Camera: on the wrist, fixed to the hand. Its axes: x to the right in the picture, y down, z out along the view.
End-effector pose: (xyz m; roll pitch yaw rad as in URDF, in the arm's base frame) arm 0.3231 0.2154 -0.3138 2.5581 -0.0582 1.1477
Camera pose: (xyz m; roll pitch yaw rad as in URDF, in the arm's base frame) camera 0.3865 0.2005 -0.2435 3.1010 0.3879 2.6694
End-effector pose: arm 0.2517 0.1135 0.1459 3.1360 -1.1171 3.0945
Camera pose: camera 0.2697 0.2042 0.1709 2.0503 -0.1030 -1.4589
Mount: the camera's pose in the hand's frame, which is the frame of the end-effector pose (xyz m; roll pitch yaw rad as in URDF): 0.0165 0.0916 -0.0228 0.0364 0.1933 -1.5470
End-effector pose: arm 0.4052 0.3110 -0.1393 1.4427 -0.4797 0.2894
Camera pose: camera 0.3705 0.3365 -0.0537 1.7221 1.0638 0.4241
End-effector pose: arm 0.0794 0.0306 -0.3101 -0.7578 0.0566 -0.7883
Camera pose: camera 0.1239 0.0580 -0.3904 -0.0498 -0.5617 -2.2958
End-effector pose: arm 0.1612 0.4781 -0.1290 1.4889 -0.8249 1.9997
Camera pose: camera 0.1564 0.4160 -0.0562 1.7029 0.7169 2.1478
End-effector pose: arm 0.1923 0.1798 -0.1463 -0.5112 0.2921 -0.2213
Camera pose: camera 0.2046 0.2475 -0.2130 -0.2816 -0.2968 -1.6744
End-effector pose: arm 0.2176 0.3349 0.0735 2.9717 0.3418 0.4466
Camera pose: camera 0.2804 0.2692 0.1037 -2.7675 -0.0143 1.9875
